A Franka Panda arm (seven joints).
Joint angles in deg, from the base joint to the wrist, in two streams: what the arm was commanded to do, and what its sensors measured. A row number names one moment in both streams.
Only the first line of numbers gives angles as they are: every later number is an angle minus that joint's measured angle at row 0.
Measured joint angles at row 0: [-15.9, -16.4, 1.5, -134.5, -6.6, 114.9, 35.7]
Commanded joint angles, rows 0 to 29: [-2.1, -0.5, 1.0, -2.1, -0.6, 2.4, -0.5]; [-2.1, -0.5, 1.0, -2.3, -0.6, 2.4, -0.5]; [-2.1, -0.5, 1.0, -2.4, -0.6, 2.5, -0.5]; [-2.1, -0.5, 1.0, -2.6, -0.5, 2.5, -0.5]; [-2.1, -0.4, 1.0, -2.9, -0.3, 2.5, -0.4]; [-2.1, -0.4, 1.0, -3.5, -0.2, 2.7, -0.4]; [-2.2, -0.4, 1.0, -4.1, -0.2, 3.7, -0.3]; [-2.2, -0.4, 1.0, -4.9, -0.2, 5.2, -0.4]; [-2.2, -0.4, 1.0, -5.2, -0.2, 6.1, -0.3]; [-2.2, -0.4, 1.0, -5.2, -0.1, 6.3, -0.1]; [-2.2, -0.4, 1.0, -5.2, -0.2, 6.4, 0.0]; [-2.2, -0.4, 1.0, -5.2, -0.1, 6.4, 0.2]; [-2.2, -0.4, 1.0, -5.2, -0.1, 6.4, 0.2]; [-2.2, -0.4, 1.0, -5.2, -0.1, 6.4, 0.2]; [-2.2, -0.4, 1.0, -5.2, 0.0, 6.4, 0.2]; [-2.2, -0.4, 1.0, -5.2, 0.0, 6.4, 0.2]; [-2.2, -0.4, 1.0, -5.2, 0.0, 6.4, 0.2]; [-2.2, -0.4, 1.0, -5.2, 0.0, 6.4, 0.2]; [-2.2, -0.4, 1.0, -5.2, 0.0, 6.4, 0.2]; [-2.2, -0.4, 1.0, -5.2, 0.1, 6.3, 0.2]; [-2.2, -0.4, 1.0, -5.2, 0.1, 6.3, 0.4]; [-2.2, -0.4, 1.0, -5.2, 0.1, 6.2, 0.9]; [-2.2, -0.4, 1.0, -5.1, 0.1, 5.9, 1.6]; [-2.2, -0.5, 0.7, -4.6, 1.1, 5.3, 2.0]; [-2.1, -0.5, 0.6, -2.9, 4.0, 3.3, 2.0]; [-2.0, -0.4, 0.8, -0.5, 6.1, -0.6, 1.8]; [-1.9, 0.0, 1.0, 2.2, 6.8, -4.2, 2.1]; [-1.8, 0.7, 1.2, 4.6, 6.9, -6.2, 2.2]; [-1.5, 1.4, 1.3, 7.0, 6.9, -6.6, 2.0]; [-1.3, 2.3, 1.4, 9.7, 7.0, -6.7, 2.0]
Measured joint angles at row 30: [-1.3, 0.0, 0.2, 1.4, 5.8, -2.6, 1.2]
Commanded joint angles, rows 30 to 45: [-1.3, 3.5, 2.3, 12.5, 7.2, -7.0, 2.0]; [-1.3, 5.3, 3.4, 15.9, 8.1, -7.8, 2.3]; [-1.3, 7.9, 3.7, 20.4, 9.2, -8.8, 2.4]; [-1.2, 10.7, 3.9, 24.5, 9.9, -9.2, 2.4]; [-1.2, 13.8, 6.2, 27.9, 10.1, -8.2, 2.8]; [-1.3, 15.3, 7.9, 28.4, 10.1, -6.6, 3.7]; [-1.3, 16.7, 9.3, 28.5, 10.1, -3.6, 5.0]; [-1.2, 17.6, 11.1, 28.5, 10.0, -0.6, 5.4]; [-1.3, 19.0, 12.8, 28.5, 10.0, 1.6, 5.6]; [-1.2, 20.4, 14.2, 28.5, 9.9, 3.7, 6.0]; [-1.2, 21.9, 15.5, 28.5, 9.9, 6.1, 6.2]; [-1.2, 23.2, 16.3, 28.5, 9.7, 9.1, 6.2]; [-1.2, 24.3, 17.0, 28.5, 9.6, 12.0, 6.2]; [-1.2, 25.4, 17.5, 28.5, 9.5, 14.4, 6.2]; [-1.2, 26.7, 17.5, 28.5, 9.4, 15.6, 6.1]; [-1.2, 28.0, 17.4, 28.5, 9.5, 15.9, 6.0]
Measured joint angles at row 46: [-0.6, 24.3, 16.7, 27.0, 9.7, 13.0, 5.7]
